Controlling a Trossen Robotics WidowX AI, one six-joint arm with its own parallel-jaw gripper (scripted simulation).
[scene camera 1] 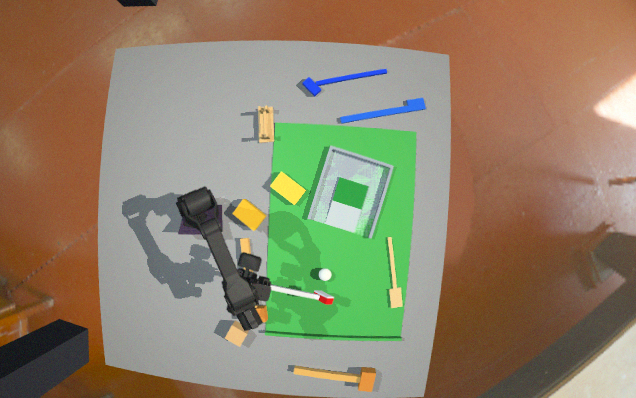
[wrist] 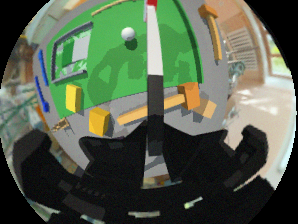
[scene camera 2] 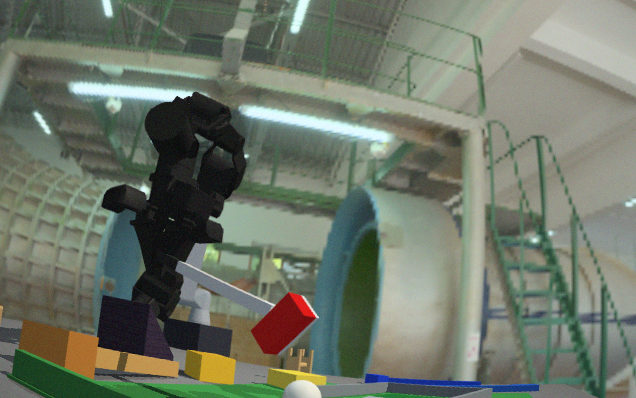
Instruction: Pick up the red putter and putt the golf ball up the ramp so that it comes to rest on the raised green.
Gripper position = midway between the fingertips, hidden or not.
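A green mat (scene camera 1: pixel 298 248) is part of the scene, and a red putter is held by the gripper (scene camera 2: pixel 154 276). The robot's gripper (scene camera 1: pixel 248 279) is visible there too, as is the same gripper (wrist: pixel 150 122).
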